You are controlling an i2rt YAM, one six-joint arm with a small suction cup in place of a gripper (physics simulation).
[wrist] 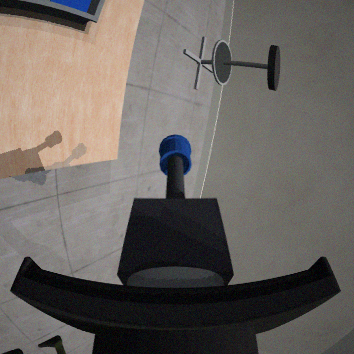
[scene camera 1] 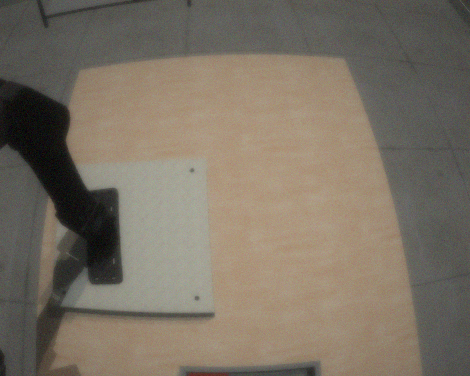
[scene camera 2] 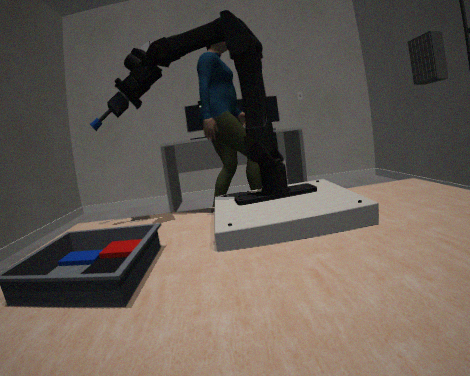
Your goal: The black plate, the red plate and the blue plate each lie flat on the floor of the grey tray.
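Seen in the pictures: hand, its tool point: [wrist: 174,148] [scene camera 2: 93,127]; arm's base, origin of its link: [scene camera 1: 103,236] [scene camera 2: 276,195].
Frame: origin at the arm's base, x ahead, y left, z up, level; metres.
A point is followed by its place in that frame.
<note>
The grey tray [scene camera 1: 250,368] @(x 0.240, y -0.289, z 0.005 m) [scene camera 2: 60,277] @(x 0.352, y -0.390, z 0.005 m) [wrist: 98,13] @(x 0.112, y -0.494, z 0.005 m) stands on the wooden table; parts of it show in scene view 1 and the wrist view. Inside it, in scene view 2, the blue plate [scene camera 2: 80,257] @(x 0.168, y -0.442, z -0.032 m) [wrist: 75,4] @(x 0.140, y -0.455, z -0.032 m) and the red plate [scene camera 2: 120,248] @(x 0.174, y -0.350, z -0.021 m) [scene camera 1: 207,374] @(x 0.165, y -0.289, z -0.021 m) lie side by side and look flat. The black plate [scene camera 2: 106,265] @(x 0.230, y -0.365, z -0.031 m) lies in front of the red plate; its right part is hidden by the tray wall, and whether the two overlap is unclear. My suction gripper [scene camera 2: 96,124] [wrist: 175,154] is open, its blue cup bare, high above and behind the tray.
The arm stands on a pale base board [scene camera 1: 165,240] @(x 0.125, y -0.019, z -0.003 m) [scene camera 2: 295,227] @(x 0.207, y -0.025, z -0.020 m) to the tray's right in scene view 2. A person [scene camera 2: 217,85] stands behind the arm, near a desk [scene camera 2: 171,175] with monitors. A round-topped stand [wrist: 221,62] is on the floor by the wall.
</note>
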